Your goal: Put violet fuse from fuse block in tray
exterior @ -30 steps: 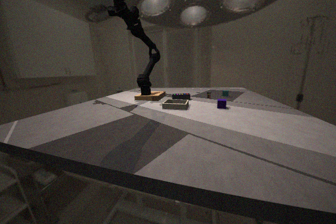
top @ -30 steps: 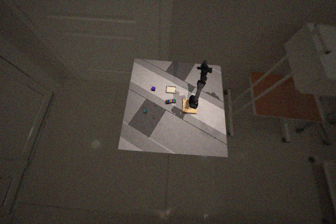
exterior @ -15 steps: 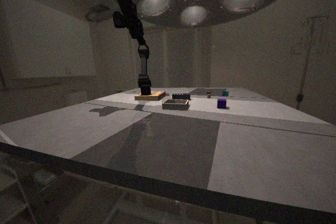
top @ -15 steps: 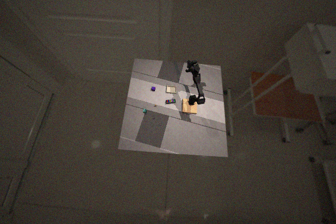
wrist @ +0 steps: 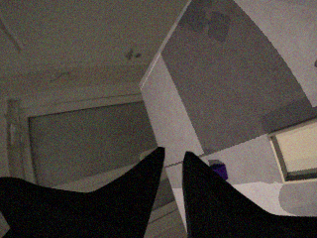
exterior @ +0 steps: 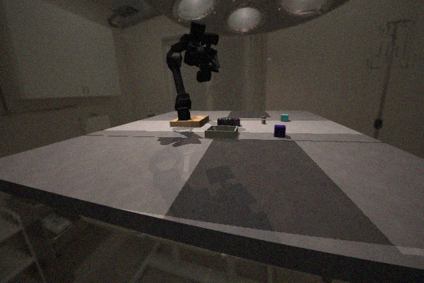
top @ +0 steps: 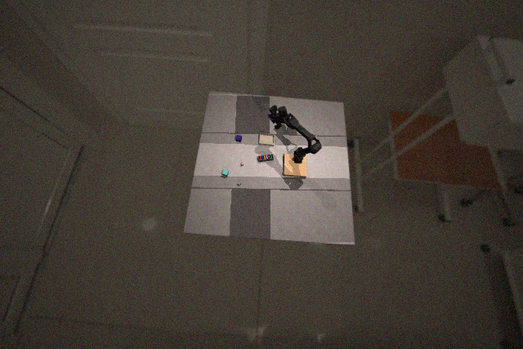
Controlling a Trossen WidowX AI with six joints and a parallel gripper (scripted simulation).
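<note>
My gripper tip is 260 mm to the right of the violet fuse, 250 mm above it and 20 mm past it. Also, from my gripper tip: brown piece 320 mm to the left, 260 mm below, 210 mm ahead; tray 270 mm below, 80 mm to the left; purple cube 250 mm below, 240 mm ahead, 80 mm to the left.
</note>
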